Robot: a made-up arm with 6 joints. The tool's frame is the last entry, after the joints.
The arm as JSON. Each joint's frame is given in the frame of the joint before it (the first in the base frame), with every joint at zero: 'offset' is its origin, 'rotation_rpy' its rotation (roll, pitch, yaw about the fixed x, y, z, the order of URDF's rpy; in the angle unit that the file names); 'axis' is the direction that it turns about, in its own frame. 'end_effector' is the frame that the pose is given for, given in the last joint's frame.
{
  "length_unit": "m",
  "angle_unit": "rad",
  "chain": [
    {
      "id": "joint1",
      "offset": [
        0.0,
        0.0,
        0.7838
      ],
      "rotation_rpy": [
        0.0,
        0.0,
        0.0
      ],
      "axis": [
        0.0,
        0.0,
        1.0
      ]
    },
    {
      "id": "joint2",
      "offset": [
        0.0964,
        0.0,
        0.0
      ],
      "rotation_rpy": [
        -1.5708,
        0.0,
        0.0
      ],
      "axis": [
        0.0,
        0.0,
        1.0
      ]
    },
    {
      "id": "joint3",
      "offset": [
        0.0,
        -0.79,
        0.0
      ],
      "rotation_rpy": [
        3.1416,
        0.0,
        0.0
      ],
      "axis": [
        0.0,
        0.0,
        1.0
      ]
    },
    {
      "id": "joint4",
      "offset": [
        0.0,
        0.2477,
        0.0
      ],
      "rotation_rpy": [
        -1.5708,
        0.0,
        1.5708
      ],
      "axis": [
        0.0,
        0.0,
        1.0
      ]
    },
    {
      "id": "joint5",
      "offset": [
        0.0,
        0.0,
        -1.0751
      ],
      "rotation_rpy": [
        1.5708,
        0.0,
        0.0
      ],
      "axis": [
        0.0,
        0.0,
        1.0
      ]
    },
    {
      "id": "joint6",
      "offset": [
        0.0,
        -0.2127,
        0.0
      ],
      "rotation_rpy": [
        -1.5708,
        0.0,
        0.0
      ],
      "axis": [
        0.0,
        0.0,
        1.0
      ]
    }
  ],
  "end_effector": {
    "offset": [
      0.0,
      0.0,
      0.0
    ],
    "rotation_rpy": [
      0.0,
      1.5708,
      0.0
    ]
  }
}
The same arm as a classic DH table. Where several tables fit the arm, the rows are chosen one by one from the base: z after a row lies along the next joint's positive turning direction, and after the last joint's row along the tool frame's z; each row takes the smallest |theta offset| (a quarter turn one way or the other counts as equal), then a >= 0, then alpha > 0; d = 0 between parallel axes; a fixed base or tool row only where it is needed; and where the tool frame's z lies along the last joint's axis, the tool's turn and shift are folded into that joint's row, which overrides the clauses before.
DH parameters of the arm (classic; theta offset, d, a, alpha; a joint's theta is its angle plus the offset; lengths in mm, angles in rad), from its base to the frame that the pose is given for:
joint1: 0 783.8 96.4 -1.5708
joint2: -1.5708 0 790 3.1416
joint3: 0 0 247.7 -1.5708
joint4: 0 -1075.1 0 1.5708
joint5: 0 0 0 -1.5708
joint6: 1.5708 -212.7 0 1.5708
tool (fixed): -1.5708 0 0 0

